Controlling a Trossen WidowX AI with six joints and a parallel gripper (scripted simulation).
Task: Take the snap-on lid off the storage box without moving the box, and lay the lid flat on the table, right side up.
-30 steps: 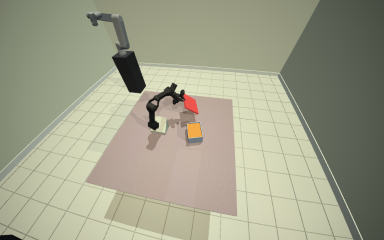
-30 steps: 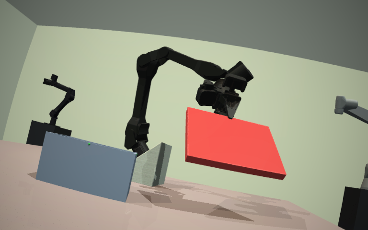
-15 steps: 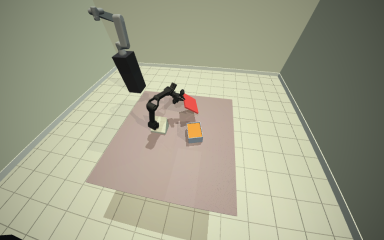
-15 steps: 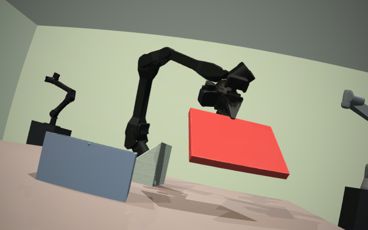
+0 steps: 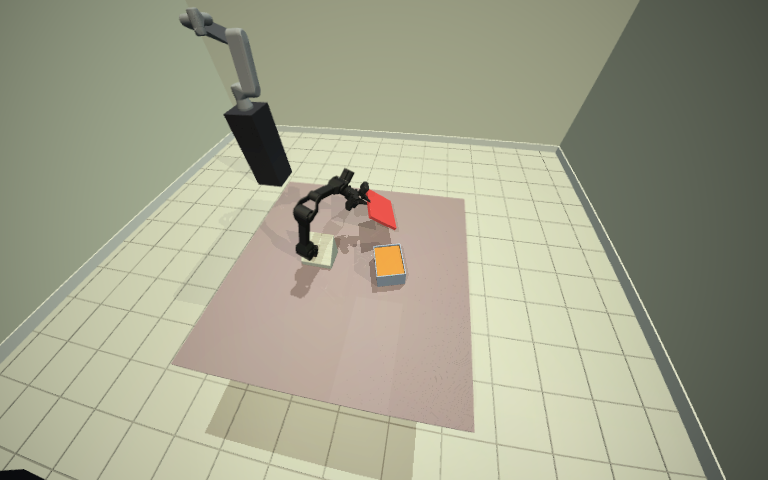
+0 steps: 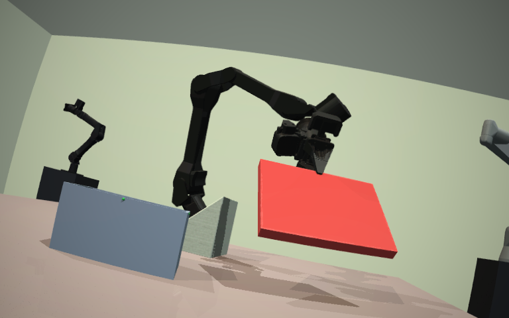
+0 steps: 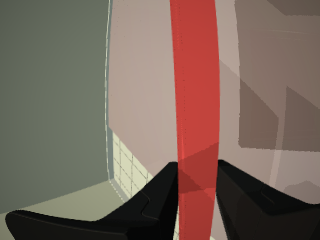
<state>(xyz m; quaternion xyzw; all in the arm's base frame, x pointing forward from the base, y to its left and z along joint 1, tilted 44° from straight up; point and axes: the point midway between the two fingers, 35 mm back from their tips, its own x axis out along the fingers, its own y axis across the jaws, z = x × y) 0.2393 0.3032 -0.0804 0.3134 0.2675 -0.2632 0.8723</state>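
The red lid lies 60 mm ahead of my gripper tip, 50 mm below it and 20 mm to the left of it. Round my gripper tip: storage box (280 mm to the right, 160 mm below, 160 mm ahead).
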